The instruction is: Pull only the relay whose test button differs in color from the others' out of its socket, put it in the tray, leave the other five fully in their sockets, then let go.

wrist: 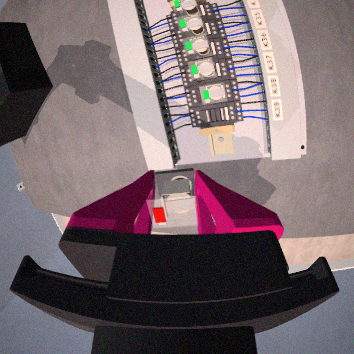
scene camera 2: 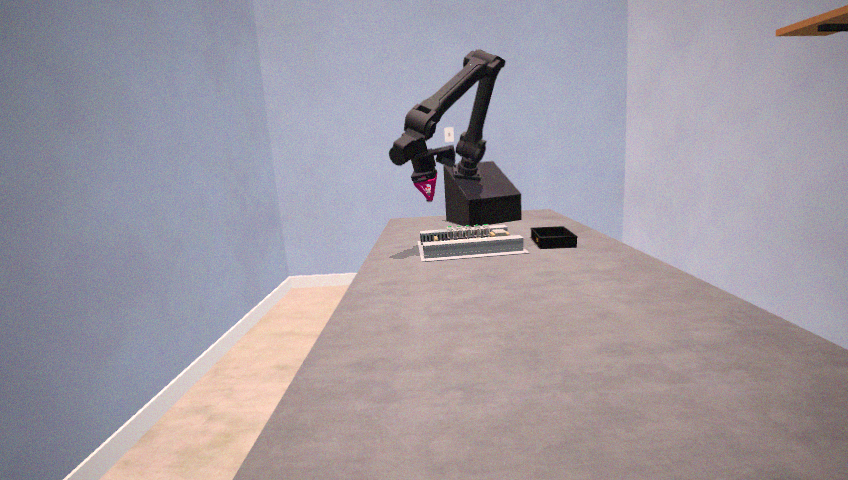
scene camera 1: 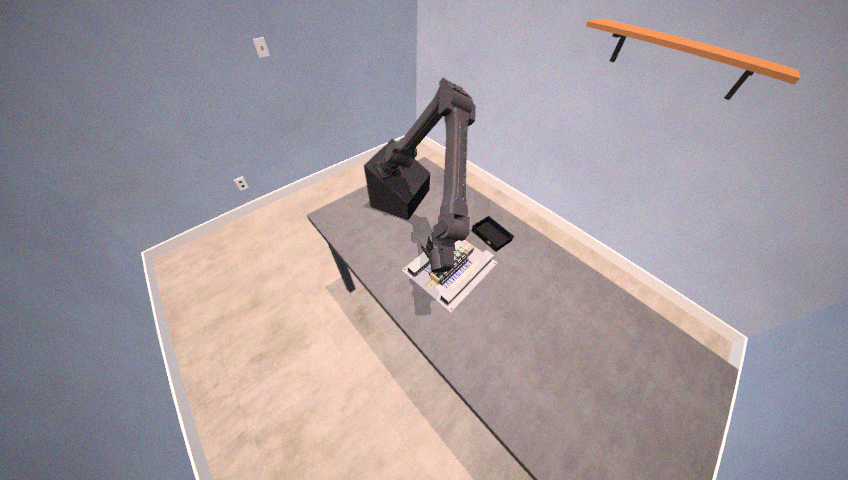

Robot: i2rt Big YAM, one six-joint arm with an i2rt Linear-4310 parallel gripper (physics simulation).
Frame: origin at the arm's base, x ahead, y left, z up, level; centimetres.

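Seen in the pictures: gripper, fingertip midpoint: (wrist: 174, 177) (scene camera 2: 431, 198); arm's base at its link origin: (scene camera 2: 465, 173) (scene camera 1: 386, 168).
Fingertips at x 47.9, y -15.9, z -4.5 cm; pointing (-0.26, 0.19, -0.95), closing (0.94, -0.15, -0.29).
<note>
Offsets run from my fingertips to a thing's top centre. "spot": to the spot under its first point.
My gripper (scene camera 2: 429, 199) (wrist: 174, 177) is shut on the relay with the red test button @[dz +3.6, dx +0.3, dy -0.6 cm] (scene camera 2: 427, 189) (wrist: 175, 207), a clear-cased block between the magenta fingers. It hangs high above the table, well above the board. In the wrist view, the end socket @[spot: dz -13.3, dx +2.1, dy +2.3 cm] (wrist: 217, 116) by label K39 is empty. Beside it, several relays with green buttons, the nearest one @[dz -9.2, dx +1.9, dy +5.4 cm] (wrist: 216, 93) by K38, stand in a row in their sockets. The black tray @[dz -13.0, dx +1.8, dy +38.4 cm] (scene camera 1: 505, 242) (scene camera 2: 558, 242) stands on the table beside the board, right of it in both scene views. The arm hides the fingers in large part in scene camera 1.
The white board (scene camera 2: 476, 257) (wrist: 290, 135) carries long raised wire ducts @[dz -12.2, dx +10.1, dy +11.6 cm] (scene camera 1: 470, 276) (scene camera 2: 473, 246) on both sides of the socket row, with blue and black wires. The robot's black base block (scene camera 1: 392, 193) (scene camera 2: 493, 208) stands behind. An orange shelf (scene camera 1: 690, 48) is on the wall.
</note>
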